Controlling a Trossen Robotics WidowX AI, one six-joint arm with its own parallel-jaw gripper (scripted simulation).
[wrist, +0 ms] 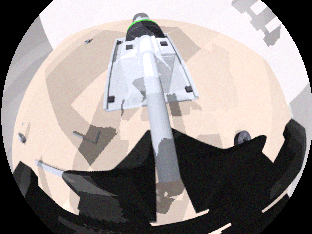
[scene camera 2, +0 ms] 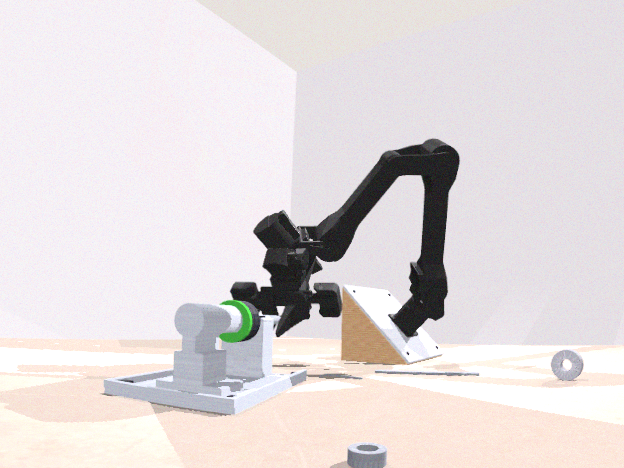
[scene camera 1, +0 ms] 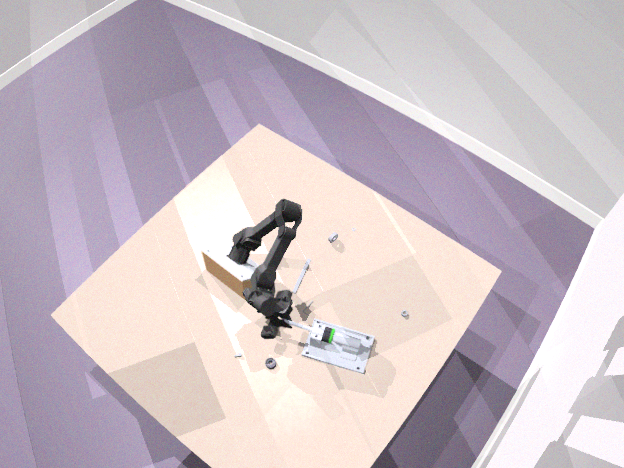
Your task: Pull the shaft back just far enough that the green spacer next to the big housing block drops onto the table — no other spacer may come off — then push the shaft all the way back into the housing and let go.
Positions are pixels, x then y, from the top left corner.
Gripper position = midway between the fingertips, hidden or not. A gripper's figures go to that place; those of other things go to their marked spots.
Scene:
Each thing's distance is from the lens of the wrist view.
my gripper (wrist: 158, 132): 0.10 m
grey shaft (wrist: 163, 142): 0.07 m
housing block (wrist: 124, 86): 0.19 m
The marked spots on the grey shaft and the housing block are 0.14 m apart.

